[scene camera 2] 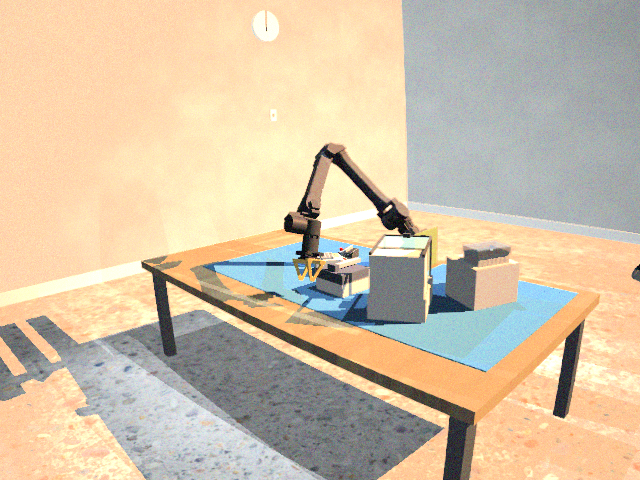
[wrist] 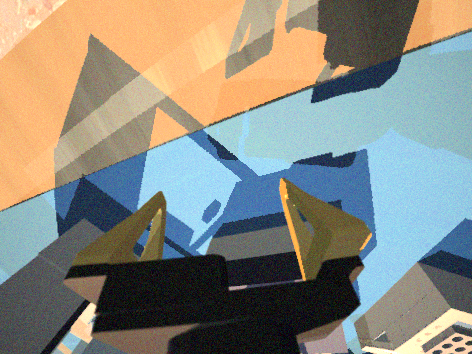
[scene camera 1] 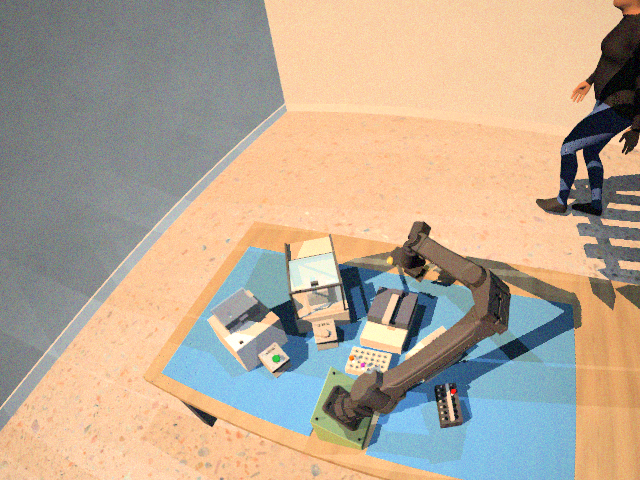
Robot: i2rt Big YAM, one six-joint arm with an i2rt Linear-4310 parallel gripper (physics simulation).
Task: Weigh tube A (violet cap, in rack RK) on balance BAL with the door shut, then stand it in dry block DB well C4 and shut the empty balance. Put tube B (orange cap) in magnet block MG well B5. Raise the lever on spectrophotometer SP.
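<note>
The violet-capped tube A (scene camera 1: 362, 364) and orange-capped tube B (scene camera 1: 351, 357) stand in the cream rack RK (scene camera 1: 383, 367). The balance BAL (scene camera 1: 315, 268) (scene camera 2: 397, 289) is the tall box with glass panels; its door state is unclear. My gripper (scene camera 2: 308, 279) (wrist: 222, 190) is open and empty, pointing down above the far table edge, beyond a dark-topped cream instrument (scene camera 1: 390, 315) (scene camera 2: 342, 283), possibly SP. A block with rows of wells (wrist: 452, 345), likely DB, is partly hidden by my arm in scene camera 1. The slim dark block (scene camera 1: 448, 404), likely MG, holds a red-capped tube (scene camera 1: 453, 391).
A grey and cream instrument (scene camera 1: 245, 325) (scene camera 2: 481, 284) stands left of the balance in scene camera 1, with a green-button box (scene camera 1: 275, 358) before it. My arm spans over the right side of the blue mat (scene camera 1: 537, 377). A person (scene camera 1: 594, 118) stands beyond the table.
</note>
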